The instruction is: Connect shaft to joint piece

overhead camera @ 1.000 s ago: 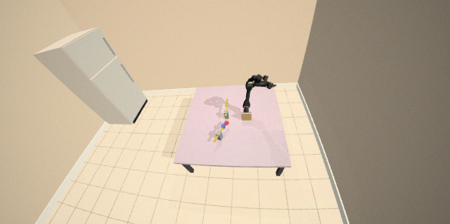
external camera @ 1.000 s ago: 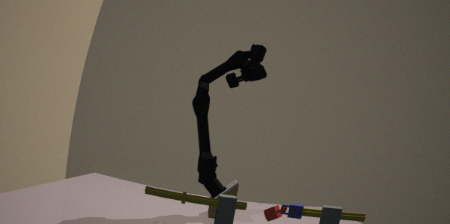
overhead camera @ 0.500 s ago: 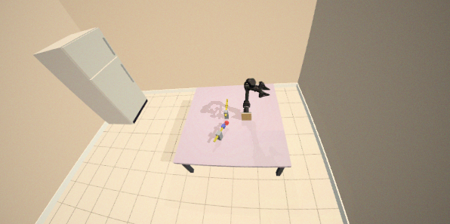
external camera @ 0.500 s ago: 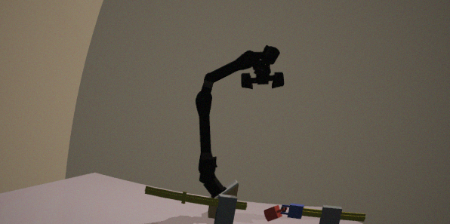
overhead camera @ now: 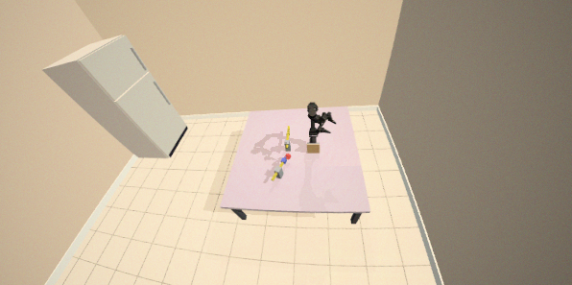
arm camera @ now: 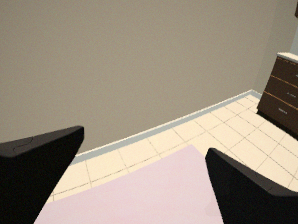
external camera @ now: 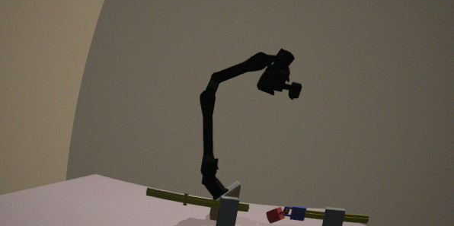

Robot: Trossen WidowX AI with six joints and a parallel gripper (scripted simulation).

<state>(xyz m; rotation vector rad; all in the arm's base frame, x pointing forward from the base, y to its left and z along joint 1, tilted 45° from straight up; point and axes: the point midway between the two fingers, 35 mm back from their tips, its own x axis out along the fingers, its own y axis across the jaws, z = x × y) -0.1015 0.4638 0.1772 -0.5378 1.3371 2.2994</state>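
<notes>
Now: the red joint piece 41 cm ahead of my gripper tip, 7 cm to the right of it and 45 cm below it.
</notes>
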